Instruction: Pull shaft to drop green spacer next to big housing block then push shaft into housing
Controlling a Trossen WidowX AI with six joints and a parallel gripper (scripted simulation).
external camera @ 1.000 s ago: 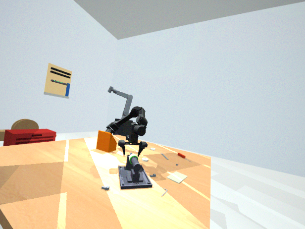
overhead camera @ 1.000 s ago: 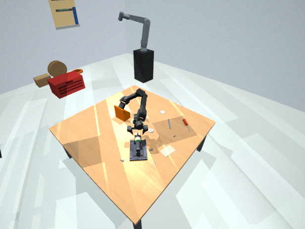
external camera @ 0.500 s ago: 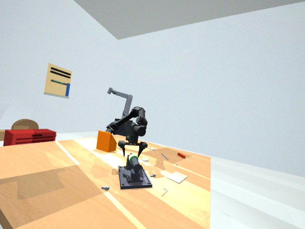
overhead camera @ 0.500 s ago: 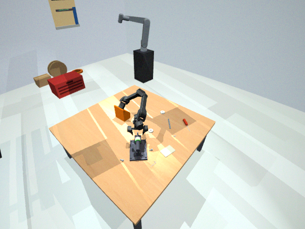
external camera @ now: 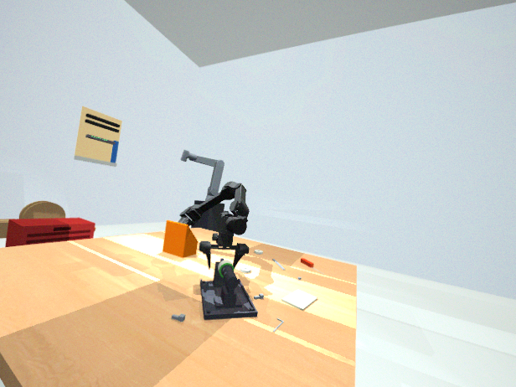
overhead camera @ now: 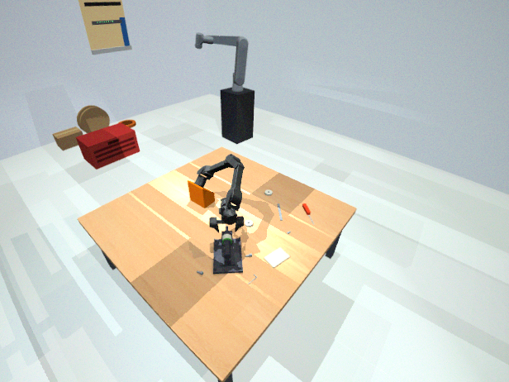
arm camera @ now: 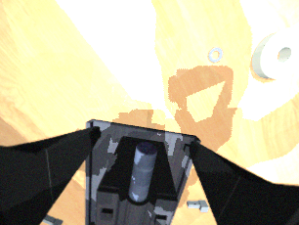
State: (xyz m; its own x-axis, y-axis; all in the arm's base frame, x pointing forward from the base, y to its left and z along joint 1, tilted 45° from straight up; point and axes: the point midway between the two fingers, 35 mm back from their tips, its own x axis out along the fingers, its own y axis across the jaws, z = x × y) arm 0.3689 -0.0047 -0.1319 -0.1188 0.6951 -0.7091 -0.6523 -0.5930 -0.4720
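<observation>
The grey-blue shaft is 5 cm ahead of my gripper tip, 5 cm to the right of it and 3 cm above it. The rest, counted from my gripper tip: grey plate 29 cm ahead, 9 cm to the left, 4 cm below; then white disc 11 cm behind, 49 cm to the left, 4 cm below; then green spacer 7 cm ahead, 7 cm to the right, 3 cm above.
</observation>
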